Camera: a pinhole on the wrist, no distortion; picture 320 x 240 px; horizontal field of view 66.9 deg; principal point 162.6 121.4 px. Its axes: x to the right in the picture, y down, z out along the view. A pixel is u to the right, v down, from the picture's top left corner.
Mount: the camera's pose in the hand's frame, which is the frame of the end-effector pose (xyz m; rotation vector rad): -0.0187 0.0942 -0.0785 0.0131 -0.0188 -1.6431
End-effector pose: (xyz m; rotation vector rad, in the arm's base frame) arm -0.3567 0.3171 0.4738 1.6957 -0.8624 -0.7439
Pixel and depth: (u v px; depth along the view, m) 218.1 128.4 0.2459
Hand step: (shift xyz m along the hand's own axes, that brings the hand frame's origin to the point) -0.0206 0.0385 0.1677
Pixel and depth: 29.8 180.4 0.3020
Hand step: 0.0606 0.2553 0.2245
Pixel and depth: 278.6 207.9 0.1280
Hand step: 0.0199 0.0303 0.0506
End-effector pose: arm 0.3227 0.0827 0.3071 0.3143 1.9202 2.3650
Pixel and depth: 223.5 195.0 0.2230
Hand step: 0.0404 0.0343 0.1460
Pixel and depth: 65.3 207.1 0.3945
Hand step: 0.1241 0.2439 0.3183
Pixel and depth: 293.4 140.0 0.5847
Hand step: -0.0084 -0.2215 0.5079
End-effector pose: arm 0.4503 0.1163 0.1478 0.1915 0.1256 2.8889
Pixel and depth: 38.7 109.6 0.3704
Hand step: -0.0304 0.2861 0.2909
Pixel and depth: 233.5 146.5 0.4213
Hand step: 0.0075 -0.0301 0.3439
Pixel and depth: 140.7 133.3 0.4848
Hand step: -0.0015 0.1383 0.4066
